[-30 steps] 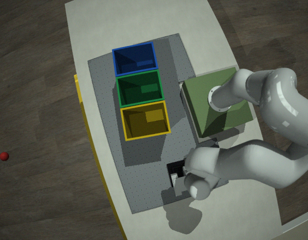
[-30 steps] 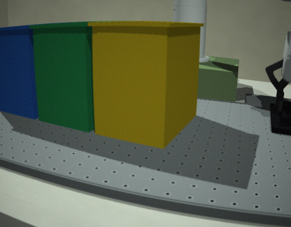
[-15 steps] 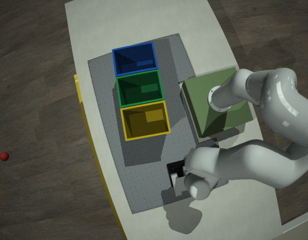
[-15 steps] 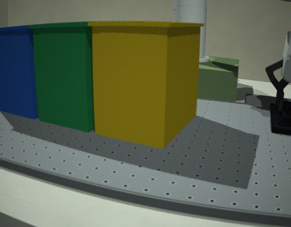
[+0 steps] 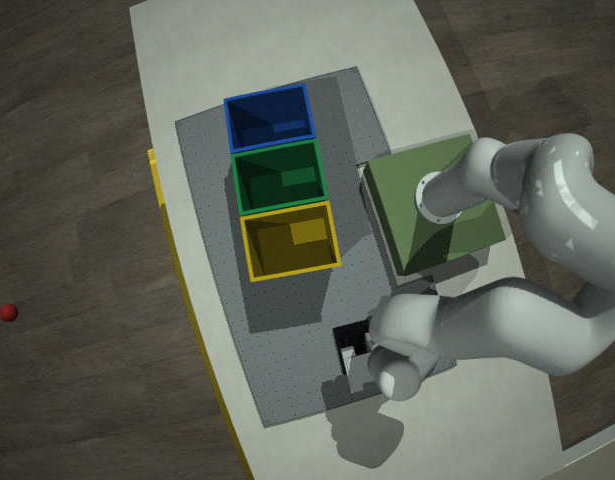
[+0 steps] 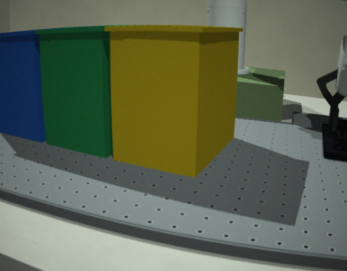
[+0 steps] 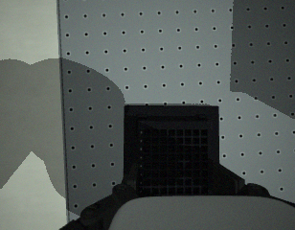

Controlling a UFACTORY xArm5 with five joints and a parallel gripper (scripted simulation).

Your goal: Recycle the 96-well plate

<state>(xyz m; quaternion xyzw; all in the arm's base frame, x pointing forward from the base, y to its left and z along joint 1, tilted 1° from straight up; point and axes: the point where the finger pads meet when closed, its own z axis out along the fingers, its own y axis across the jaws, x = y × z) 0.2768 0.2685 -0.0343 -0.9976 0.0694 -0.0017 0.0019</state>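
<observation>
Now: the black plate nest 3 cm below my hand. From my hand the other things lie so: black 96-well plate: 1 cm below; then green bin: 6 cm ahead, 42 cm to the right, 6 cm above; then yellow bin: 9 cm ahead, 29 cm to the right, 6 cm above.
</observation>
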